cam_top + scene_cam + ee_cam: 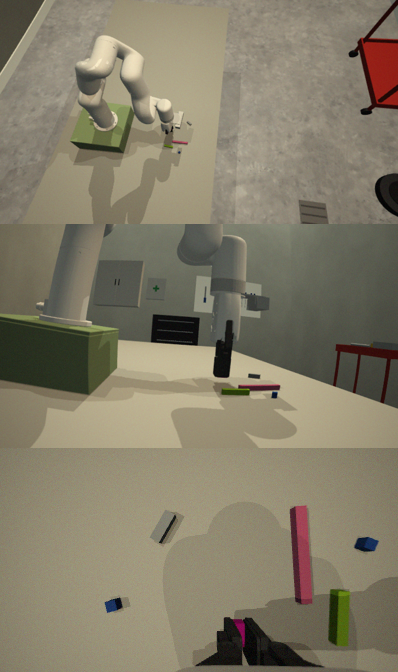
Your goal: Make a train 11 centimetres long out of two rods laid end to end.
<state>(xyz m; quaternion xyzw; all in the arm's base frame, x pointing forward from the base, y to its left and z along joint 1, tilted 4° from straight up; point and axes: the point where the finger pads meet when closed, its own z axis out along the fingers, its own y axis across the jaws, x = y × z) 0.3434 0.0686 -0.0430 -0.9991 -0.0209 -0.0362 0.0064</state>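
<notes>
My hand is 2 cm above the magenta rod. Also, from my hand: blue rod (12 cm to the left, 3 cm below, 2 cm ahead); then pink rod (7 cm ahead, 6 cm to the right, 3 cm below); then lime rod (10 cm to the right, 3 cm below, 2 cm ahead).
</notes>
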